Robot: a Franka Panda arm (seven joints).
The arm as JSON. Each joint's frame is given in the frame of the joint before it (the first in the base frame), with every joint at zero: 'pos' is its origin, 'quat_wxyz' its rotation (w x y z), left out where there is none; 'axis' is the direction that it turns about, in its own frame. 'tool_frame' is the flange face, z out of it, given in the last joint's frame.
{
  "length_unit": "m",
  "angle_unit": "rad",
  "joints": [
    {
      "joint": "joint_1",
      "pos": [
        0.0,
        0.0,
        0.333
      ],
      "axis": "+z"
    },
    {
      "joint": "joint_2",
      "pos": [
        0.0,
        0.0,
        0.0
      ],
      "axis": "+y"
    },
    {
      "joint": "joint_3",
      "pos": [
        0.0,
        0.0,
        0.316
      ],
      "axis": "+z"
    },
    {
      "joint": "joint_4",
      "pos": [
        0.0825,
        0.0,
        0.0
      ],
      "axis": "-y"
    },
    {
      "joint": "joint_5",
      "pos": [
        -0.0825,
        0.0,
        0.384
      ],
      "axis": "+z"
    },
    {
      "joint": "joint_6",
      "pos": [
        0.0,
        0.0,
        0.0
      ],
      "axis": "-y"
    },
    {
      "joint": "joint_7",
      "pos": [
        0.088,
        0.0,
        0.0
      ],
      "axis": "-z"
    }
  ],
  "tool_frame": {
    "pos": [
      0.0,
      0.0,
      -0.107
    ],
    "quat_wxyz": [
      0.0,
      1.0,
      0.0,
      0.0
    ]
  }
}
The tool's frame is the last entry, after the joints.
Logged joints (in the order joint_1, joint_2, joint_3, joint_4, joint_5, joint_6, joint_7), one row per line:
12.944, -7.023, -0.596, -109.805, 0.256, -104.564, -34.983
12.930, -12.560, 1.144, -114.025, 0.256, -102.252, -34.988
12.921, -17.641, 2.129, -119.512, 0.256, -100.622, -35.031
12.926, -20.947, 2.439, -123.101, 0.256, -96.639, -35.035
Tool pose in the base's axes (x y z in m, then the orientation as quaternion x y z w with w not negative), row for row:
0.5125, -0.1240, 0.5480, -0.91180, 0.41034, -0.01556, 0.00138
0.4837, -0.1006, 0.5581, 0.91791, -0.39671, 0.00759, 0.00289
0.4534, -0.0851, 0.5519, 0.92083, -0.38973, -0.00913, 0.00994
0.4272, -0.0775, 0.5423, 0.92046, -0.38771, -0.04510, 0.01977
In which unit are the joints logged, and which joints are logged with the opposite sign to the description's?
The joints are logged in degrees. Opposite sign: joint_1, joint_5, joint_6, joint_7.
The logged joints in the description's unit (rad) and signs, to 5 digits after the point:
-0.22592, -0.12257, -0.01040, -1.91646, -0.00447, 1.82499, 0.61057
-0.22567, -0.21921, 0.01997, -1.99011, -0.00447, 1.78463, 0.61066
-0.22551, -0.30789, 0.03716, -2.08588, -0.00447, 1.75619, 0.61141
-0.22560, -0.36559, 0.04257, -2.14852, -0.00447, 1.68667, 0.61148

